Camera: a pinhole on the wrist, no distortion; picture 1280 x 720 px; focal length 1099.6 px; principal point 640.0 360.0 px. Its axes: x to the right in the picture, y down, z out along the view. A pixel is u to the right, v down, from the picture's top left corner.
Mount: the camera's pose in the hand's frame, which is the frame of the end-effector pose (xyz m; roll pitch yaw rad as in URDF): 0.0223 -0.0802 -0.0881 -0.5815 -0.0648 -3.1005
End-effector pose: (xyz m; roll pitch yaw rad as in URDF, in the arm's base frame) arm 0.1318 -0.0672 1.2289 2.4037 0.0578 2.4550
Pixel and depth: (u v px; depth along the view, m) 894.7 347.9 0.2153
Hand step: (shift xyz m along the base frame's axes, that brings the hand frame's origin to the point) -0.0344 -0.0777 -0.2032
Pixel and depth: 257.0 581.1 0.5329
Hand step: -0.2594 0.0271 -0.5298
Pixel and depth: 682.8 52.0 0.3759
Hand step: 0.0152 0.0450 -0.3450
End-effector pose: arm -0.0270 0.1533 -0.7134 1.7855 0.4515 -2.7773
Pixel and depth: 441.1 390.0 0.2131
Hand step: 0.0081 0.0453 -0.2255
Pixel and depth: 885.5 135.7 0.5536
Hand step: 0.0724 0.4244 -0.3175
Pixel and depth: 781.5 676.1 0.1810
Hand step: 0.0859 0.0192 -0.2091
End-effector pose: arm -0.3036 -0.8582 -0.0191 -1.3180 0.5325 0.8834
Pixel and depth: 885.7 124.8 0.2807
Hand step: -0.0384 0.1591 0.2040
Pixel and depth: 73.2 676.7 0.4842
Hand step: 0.2475 0.4639 0.2681
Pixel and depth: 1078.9 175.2 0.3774
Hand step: -0.1141 0.1803 0.3085
